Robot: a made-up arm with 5 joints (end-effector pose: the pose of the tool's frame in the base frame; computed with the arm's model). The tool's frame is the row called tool. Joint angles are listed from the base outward.
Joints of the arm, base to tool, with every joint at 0 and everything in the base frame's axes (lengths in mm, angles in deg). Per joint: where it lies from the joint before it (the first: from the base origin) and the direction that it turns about. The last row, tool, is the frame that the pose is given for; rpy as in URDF.
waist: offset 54 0 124 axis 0 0 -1
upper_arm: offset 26 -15 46 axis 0 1 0
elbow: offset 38 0 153 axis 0 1 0
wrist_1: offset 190 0 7 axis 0 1 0
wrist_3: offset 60 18 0 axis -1 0 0
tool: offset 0 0 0 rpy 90 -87.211 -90
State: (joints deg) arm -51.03 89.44 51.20 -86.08 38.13
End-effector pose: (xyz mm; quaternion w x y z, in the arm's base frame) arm 96.8 57.6 -41.3 0.6945 0.0415 -0.3015 0.6519
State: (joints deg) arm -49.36 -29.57 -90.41 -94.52 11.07
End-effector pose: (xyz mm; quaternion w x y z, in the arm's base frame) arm -57.0 -124.7 448.9 0.7754 -0.1634 0.4360 0.4266
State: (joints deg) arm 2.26 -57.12 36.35 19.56 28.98
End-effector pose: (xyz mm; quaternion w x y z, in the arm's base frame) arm 207.3 -3.0 360.2 0.6844 -0.1756 -0.6926 0.1450
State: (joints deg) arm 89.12 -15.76 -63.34 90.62 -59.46
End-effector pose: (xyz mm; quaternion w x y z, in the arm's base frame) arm 58.7 -108.8 503.5 0.1915 -0.1470 -0.6153 -0.7505
